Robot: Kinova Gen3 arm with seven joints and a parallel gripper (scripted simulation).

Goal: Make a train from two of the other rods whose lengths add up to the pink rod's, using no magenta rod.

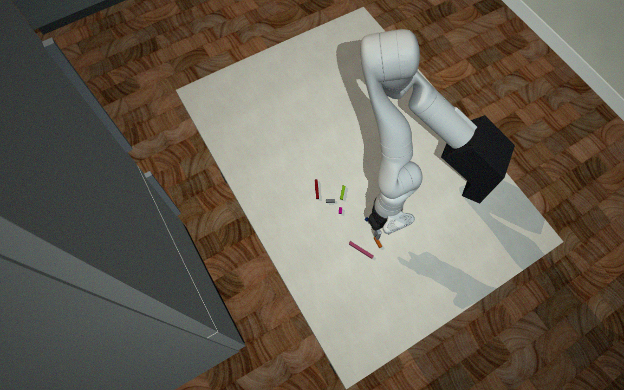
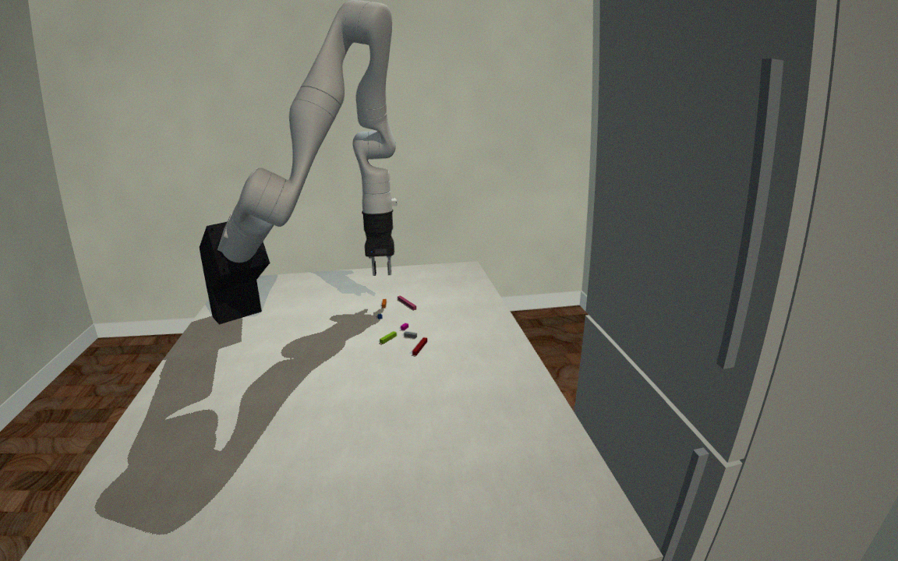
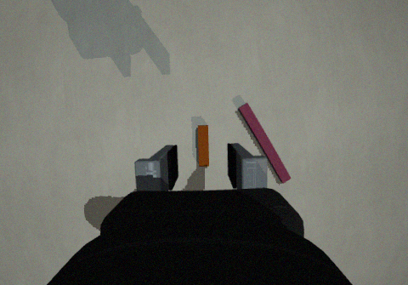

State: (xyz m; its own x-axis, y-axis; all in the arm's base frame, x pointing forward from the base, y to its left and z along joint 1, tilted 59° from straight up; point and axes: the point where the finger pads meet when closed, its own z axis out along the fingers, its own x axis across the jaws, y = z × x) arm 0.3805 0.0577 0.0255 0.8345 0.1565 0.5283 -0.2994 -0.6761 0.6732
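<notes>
Now: hand 20 cm to the left of the lime rod, 10 cm above it and 5 cm past it. From my hand the other things lie so: blue rod 10 cm below, 8 cm to the right, 3 cm behind; then pink rod 10 cm below, 6 cm ahead, 2 cm to the right; then orange rod 10 cm below.
</notes>
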